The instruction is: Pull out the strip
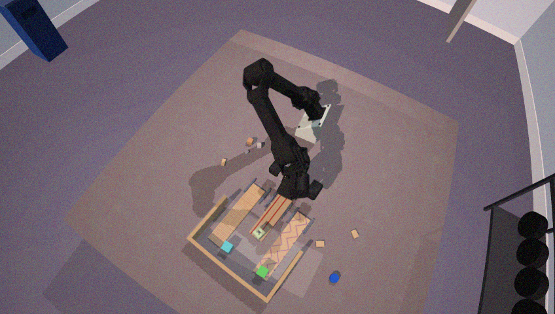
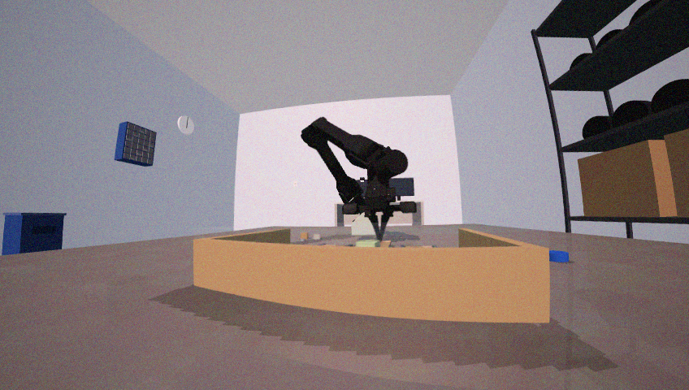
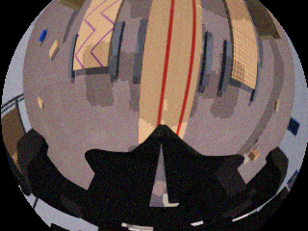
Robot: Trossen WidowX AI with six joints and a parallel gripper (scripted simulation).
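The red-lined strip is 10 cm ahead of my gripper tip and 2 cm to the right of it. The rest, counted from my gripper tip: blue disc: 24 cm ahead, 25 cm to the left; then pale green cube labelled k: 21 cm ahead, 4 cm to the right, 2 cm above.
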